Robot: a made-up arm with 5 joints.
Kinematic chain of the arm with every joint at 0, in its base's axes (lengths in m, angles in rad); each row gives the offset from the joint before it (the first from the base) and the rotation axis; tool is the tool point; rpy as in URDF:
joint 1: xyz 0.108 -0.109 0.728 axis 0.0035 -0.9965 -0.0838
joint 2: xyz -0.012 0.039 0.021 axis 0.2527 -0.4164 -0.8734
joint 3: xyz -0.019 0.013 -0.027 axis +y
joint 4: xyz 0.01 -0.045 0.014 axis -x
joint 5: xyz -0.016 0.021 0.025 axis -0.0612 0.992 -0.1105
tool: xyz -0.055 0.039 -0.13 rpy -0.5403 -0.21 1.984
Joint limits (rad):
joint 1: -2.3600..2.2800
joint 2: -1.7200..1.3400
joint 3: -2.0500..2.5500
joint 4: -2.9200..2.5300
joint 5: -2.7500..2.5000
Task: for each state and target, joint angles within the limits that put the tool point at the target. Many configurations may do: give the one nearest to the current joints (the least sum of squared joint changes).
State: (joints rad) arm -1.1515 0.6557 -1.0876 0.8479 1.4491
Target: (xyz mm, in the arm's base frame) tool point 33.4 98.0 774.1
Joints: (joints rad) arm -1.1691 0.9103 -0.9660 0.1860 1.9897
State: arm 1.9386 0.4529 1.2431 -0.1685 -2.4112
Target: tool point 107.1 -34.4 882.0
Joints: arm 2.2800 0.6854 1.9728 0.2329 -2.7500
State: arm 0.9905 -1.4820 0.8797 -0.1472 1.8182
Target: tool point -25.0 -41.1 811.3
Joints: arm 0.8357 -1.4931 0.9525 -0.0473 1.2164
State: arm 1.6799 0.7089 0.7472 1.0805 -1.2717
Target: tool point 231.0 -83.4 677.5
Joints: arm 1.1234 0.5662 0.6350 0.6738 -1.1231
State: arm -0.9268 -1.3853 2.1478 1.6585 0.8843
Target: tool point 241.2 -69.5 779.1
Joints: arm -0.7109 -1.0542 1.9969 1.5471 0.6917
